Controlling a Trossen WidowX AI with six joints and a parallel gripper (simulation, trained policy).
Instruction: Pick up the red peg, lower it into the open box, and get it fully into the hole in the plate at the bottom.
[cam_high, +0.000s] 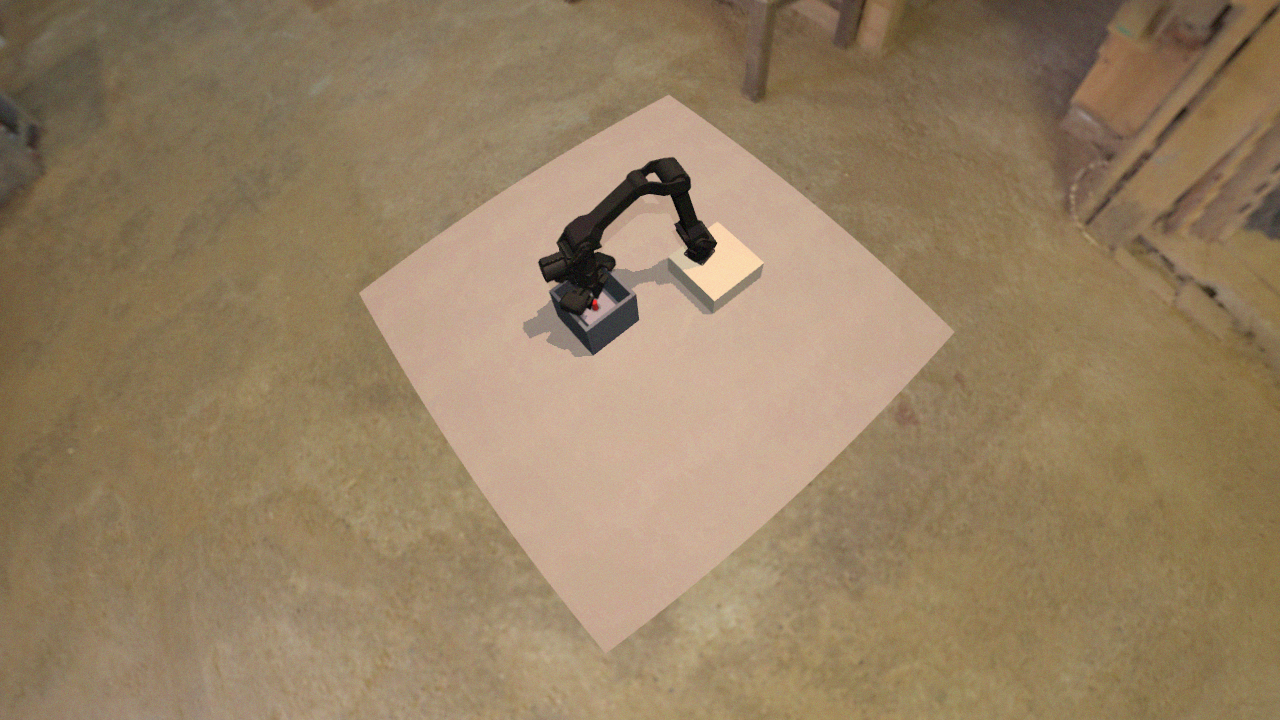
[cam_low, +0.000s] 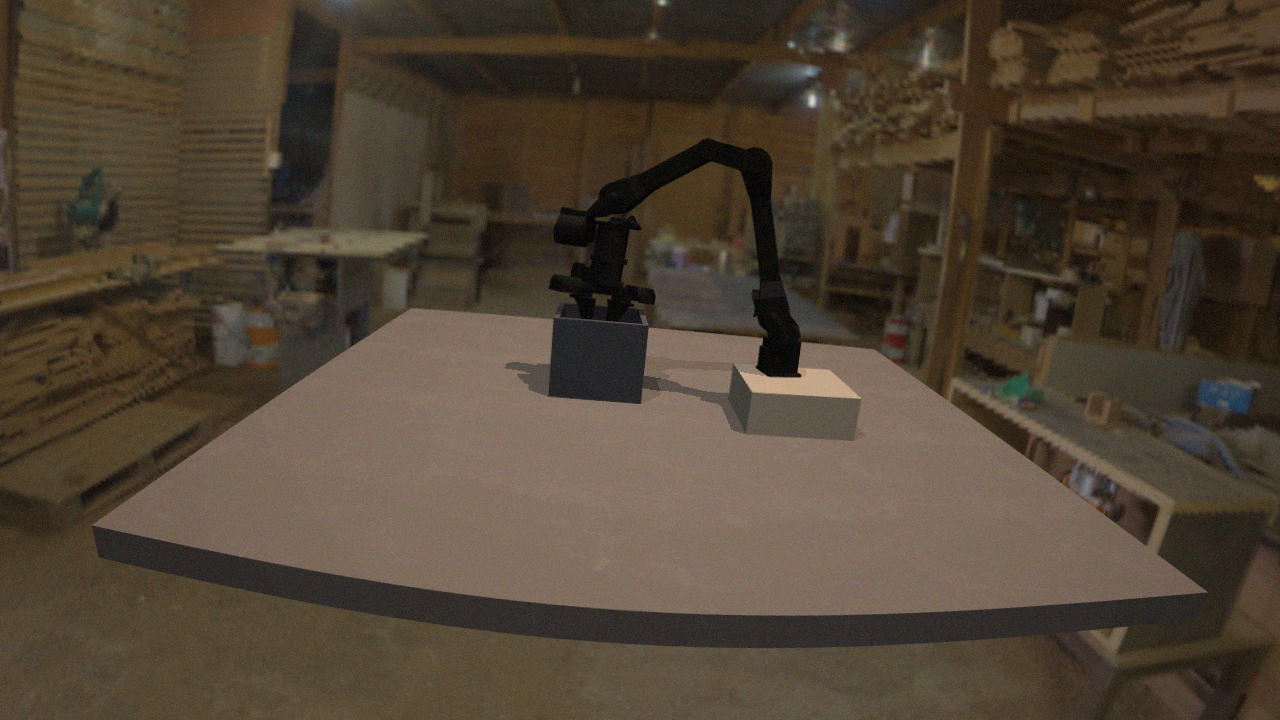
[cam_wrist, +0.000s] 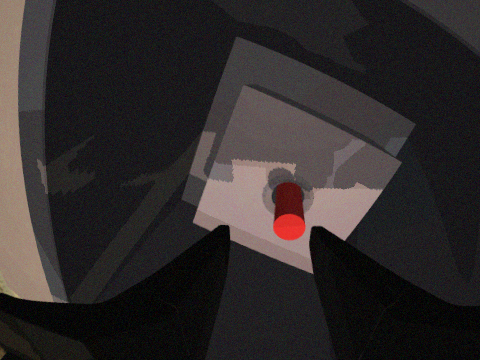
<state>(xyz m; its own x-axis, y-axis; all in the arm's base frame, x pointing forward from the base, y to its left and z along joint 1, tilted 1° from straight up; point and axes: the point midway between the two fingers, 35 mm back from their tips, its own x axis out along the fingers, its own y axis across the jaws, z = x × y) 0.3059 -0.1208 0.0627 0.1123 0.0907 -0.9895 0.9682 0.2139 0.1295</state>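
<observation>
My gripper tip is 5 cm above the red peg and 1 cm past it. The rest, counted from my gripper tip: plate: 5 cm below, 1 cm behind.
</observation>
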